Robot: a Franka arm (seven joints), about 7 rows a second.
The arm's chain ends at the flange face. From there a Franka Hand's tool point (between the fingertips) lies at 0.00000 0.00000 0.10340 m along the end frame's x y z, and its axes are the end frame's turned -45 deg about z.
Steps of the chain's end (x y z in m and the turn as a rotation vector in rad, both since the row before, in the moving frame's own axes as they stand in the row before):
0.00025 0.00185 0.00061 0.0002 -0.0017 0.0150
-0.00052 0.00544 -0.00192 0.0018 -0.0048 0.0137
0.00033 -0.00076 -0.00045 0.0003 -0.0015 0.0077
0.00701 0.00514 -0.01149 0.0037 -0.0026 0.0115
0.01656 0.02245 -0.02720 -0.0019 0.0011 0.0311
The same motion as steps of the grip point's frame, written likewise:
-0.00124 0.00135 0.00061 0.0013 -0.0011 0.0150
-0.00443 0.00299 -0.00192 0.0047 -0.0021 0.0137
0.00068 -0.00044 -0.00045 0.0013 -0.0008 0.0077
0.00141 0.00813 -0.01149 0.0045 0.0008 0.0115
-0.00423 0.02780 -0.02720 -0.0021 -0.0006 0.0311

